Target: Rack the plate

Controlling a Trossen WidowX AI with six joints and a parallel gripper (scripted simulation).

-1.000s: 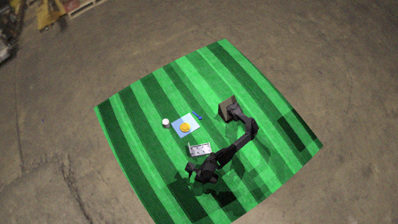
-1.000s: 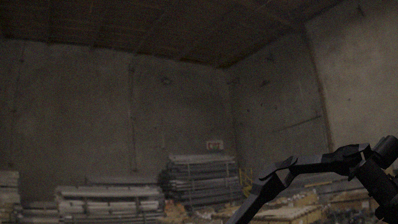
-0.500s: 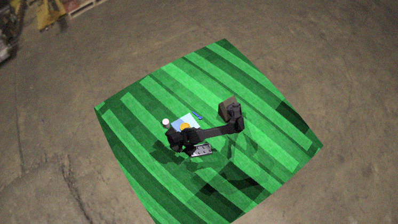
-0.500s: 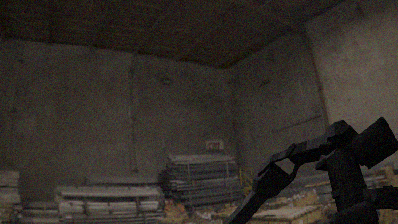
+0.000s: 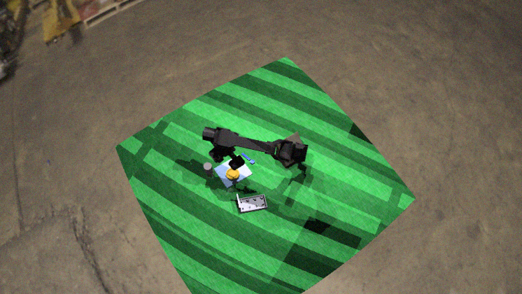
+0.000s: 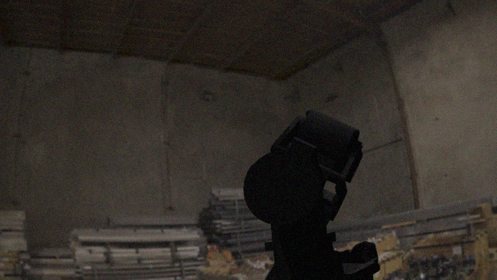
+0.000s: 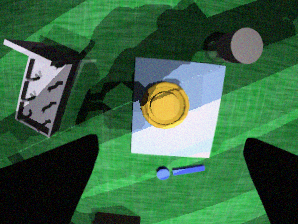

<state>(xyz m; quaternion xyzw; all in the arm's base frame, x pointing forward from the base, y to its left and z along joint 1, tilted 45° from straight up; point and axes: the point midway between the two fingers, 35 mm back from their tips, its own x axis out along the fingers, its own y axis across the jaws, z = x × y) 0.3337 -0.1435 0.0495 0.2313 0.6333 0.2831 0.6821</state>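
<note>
Right now the yellow plate is 20 mm behind my gripper tip, 10 mm to the right of it and 160 mm below it. From my gripper tip the other things lie so: blue spoon (140 mm behind, 40 mm to the right, 170 mm below); then white cup (70 mm ahead, 100 mm to the right, 150 mm below); then light blue mat (30 mm behind, 30 mm to the right, 170 mm below).
</note>
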